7 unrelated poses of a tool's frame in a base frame.
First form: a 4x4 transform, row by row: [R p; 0 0 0 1], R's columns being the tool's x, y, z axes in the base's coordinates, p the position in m. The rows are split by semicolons.
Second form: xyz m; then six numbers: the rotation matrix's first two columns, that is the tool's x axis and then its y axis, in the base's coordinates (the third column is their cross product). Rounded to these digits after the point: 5 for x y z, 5 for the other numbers.
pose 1, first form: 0.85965, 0.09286, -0.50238, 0.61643; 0.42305, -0.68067, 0.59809, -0.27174; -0.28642, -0.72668, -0.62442, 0.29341; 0, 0, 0, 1
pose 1, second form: 0.61643, -0.27174, 0.29341, 0.85965, 0.42305, -0.28642, 0.09286, -0.68067, -0.72668
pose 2, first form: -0.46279, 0.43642, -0.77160, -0.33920; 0.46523, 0.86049, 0.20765, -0.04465; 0.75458, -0.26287, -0.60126, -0.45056; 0, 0, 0, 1
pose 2, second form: -0.33920, -0.04465, -0.45056, -0.46279, 0.46523, 0.75458, 0.43642, 0.86049, -0.26287
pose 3, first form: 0.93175, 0.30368, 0.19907, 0.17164; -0.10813, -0.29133, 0.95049, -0.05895; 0.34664, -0.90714, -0.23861, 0.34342; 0, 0, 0, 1
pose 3, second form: 0.17164, -0.05895, 0.34342, 0.93175, -0.10813, 0.34664, 0.30368, -0.29133, -0.90714
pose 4, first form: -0.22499, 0.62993, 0.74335, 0.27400; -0.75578, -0.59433, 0.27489, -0.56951; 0.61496, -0.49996, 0.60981, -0.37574; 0, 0, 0, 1
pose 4, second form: 0.27400, -0.56951, -0.37574, -0.22499, -0.75578, 0.61496, 0.62993, -0.59433, -0.49996
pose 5, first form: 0.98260, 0.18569, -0.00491, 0.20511; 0.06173, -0.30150, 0.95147, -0.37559; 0.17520, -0.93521, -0.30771, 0.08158; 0, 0, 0, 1
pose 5, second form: 0.20511, -0.37559, 0.08158, 0.98260, 0.06173, 0.17520, 0.18569, -0.30150, -0.93521
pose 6, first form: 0.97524, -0.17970, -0.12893, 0.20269; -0.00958, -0.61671, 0.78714, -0.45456; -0.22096, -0.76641, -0.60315, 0.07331; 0, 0, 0, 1
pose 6, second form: 0.20269, -0.45456, 0.07331, 0.97524, -0.00958, -0.22096, -0.17970, -0.61671, -0.76641
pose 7, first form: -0.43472, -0.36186, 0.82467, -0.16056; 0.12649, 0.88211, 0.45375, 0.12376; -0.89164, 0.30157, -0.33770, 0.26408; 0, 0, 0, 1
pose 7, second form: -0.16056, 0.12376, 0.26408, -0.43472, 0.12649, -0.89164, -0.36186, 0.88211, 0.30157
